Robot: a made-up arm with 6 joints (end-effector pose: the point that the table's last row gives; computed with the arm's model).
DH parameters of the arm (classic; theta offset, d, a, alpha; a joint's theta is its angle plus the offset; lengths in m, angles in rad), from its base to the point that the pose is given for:
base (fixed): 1.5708 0.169 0 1.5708
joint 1: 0 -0.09 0.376 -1.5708
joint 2: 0 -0.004 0.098 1.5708
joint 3: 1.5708 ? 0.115 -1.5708
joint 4: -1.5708 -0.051 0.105 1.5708
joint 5: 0 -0.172 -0.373 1.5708
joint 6: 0 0.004 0.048 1.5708
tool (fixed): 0 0.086 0 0
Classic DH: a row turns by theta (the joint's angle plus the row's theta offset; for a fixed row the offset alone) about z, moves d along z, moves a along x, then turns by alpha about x.
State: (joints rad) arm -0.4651 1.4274 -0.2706 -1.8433 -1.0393 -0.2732
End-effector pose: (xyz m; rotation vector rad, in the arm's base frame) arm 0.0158 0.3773 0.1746 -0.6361 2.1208 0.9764
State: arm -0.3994 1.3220 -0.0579 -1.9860 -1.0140 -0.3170
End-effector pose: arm 0.0440 0.3296 0.1331 -0.3516 2.2422 0.8964
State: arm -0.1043 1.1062 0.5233 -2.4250 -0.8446 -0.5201
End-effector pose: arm -0.0065 0.3031 0.0259 0.1879 2.4825 1.0002
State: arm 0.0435 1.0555 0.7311 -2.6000 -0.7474 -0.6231
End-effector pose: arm -0.0603 0.3531 0.0242 0.2498 2.5254 1.2038
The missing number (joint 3, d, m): -0.304
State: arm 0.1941 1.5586 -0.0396 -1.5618 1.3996 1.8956
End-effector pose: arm -0.5465 0.1659 0.2436 -1.0204 1.6469 -1.2170
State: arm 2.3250 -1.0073 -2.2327 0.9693 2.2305 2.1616
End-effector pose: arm 0.0055 -0.0923 1.0029 2.0231 1.7722 -0.5869
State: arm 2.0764 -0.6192 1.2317 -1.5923 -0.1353 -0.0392
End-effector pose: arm -0.2440 -0.2118 0.3123 -2.4666 0.0683 -1.2905
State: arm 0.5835 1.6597 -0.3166 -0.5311 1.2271 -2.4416
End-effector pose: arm -0.7070 -0.0118 0.2668 0.3315 -2.7468 0.1044
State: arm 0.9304 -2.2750 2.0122 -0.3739 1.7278 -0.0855
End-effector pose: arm -0.3074 0.2122 0.8059 -1.6939 -0.3676 1.4272
